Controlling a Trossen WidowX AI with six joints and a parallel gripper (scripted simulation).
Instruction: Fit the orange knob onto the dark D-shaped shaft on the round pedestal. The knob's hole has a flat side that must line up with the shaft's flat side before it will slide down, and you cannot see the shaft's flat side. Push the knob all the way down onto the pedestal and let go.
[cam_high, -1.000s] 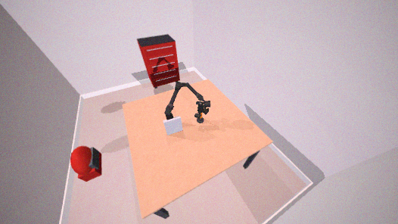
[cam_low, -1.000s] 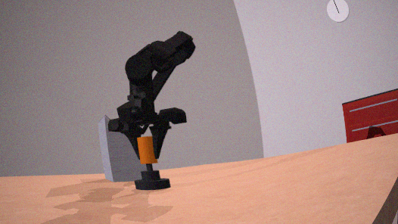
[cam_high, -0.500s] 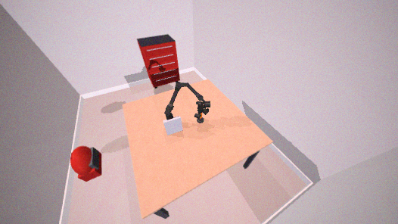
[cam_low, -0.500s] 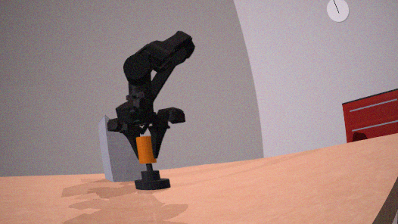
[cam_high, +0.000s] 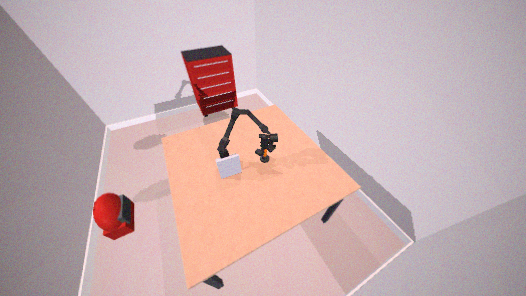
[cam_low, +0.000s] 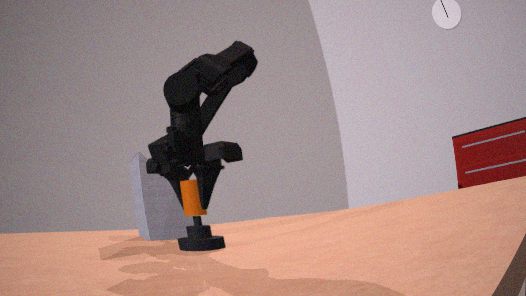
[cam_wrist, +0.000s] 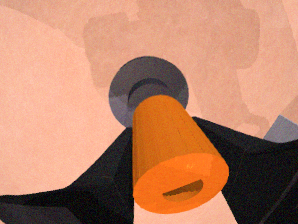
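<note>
My gripper tip is 2 cm below the orange knob. The rest, counted from my gripper tip: dark pedestal (4 cm below).
</note>
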